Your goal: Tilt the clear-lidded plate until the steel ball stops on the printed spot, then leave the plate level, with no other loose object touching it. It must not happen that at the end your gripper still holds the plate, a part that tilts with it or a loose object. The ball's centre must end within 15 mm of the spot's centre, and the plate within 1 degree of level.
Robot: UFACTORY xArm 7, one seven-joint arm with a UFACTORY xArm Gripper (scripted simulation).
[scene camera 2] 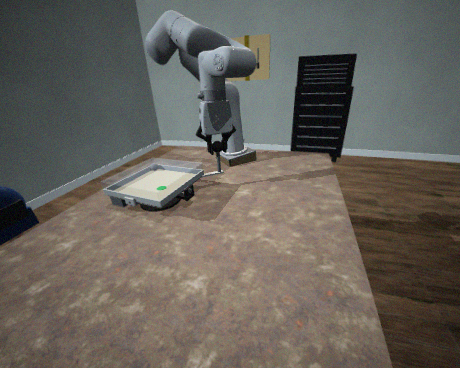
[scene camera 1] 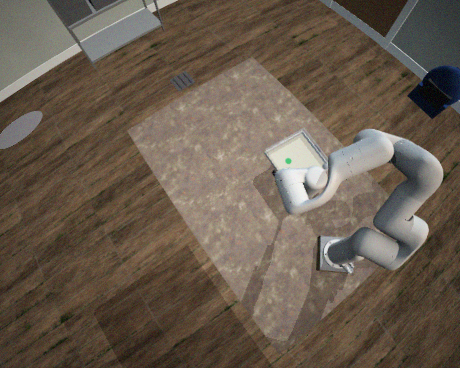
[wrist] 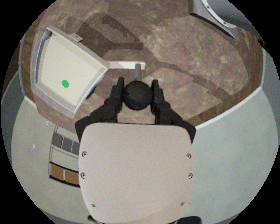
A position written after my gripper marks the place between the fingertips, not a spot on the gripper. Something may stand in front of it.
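Note:
There's a clear-lidded plate [scene camera 2: 155,182] here, and you'd find the clear-lidded plate in scene camera 1 [scene camera 1: 299,150] too, and in the wrist view [wrist: 63,72]. My gripper [scene camera 2: 217,152] is in the scene as well, and the wrist view shows my gripper [wrist: 137,85] too.

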